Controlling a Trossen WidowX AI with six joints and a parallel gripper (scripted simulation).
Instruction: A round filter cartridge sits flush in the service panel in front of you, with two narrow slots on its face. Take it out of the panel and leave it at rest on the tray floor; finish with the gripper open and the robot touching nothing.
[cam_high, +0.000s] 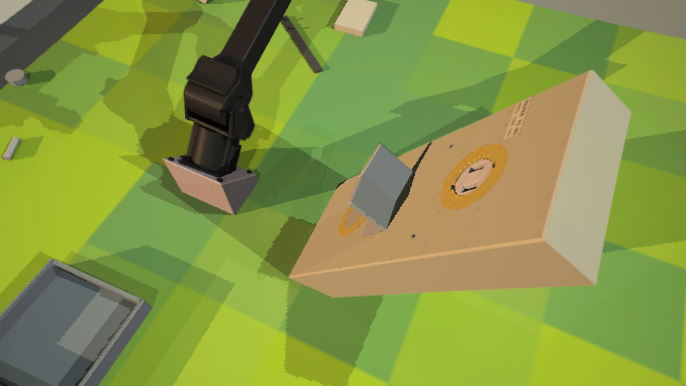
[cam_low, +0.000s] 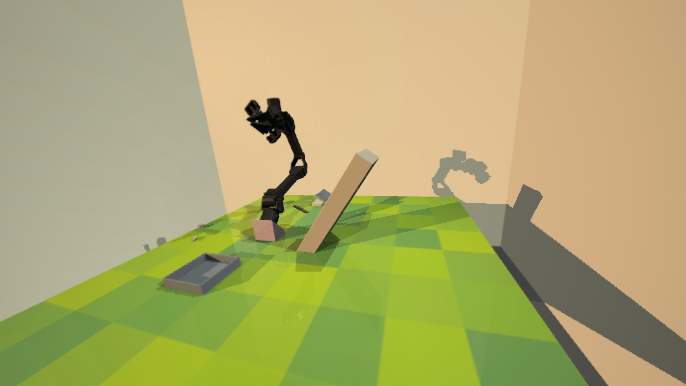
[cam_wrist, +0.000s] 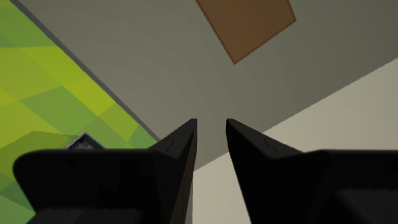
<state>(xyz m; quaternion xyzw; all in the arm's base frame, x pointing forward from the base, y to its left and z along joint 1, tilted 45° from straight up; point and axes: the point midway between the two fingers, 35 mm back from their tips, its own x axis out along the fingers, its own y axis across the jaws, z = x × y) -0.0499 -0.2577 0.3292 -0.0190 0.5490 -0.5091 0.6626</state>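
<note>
The round filter cartridge lies 39 cm ahead of my gripper tip, 4 cm to the right of it and 22 cm below it. Round my gripper tip: grey flap 29 cm ahead, 3 cm to the right, 31 cm below; tan service panel 35 cm ahead, 4 cm to the right, 30 cm below; dark grey tray 6 cm behind, 29 cm to the right, 47 cm below.
</note>
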